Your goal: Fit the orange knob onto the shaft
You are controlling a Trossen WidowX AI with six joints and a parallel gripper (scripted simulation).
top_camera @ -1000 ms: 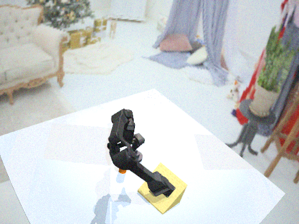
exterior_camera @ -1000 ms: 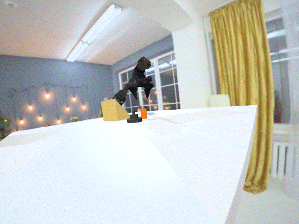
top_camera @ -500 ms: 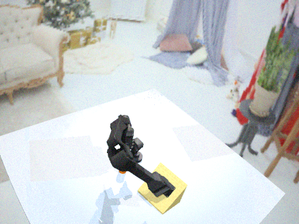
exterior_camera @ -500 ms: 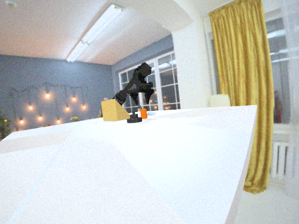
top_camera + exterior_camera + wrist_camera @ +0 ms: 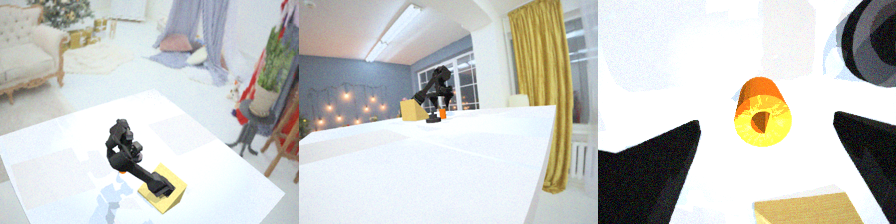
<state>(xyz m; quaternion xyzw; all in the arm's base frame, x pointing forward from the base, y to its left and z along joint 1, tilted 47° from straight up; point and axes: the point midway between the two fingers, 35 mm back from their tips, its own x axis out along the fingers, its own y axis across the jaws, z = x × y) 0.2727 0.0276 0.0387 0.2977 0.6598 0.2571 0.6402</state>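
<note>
The orange knob is 4 cm below my gripper tip. The rest, counted from my gripper tip: pedestal 12 cm to the right, 4 cm ahead, 3 cm below.
</note>
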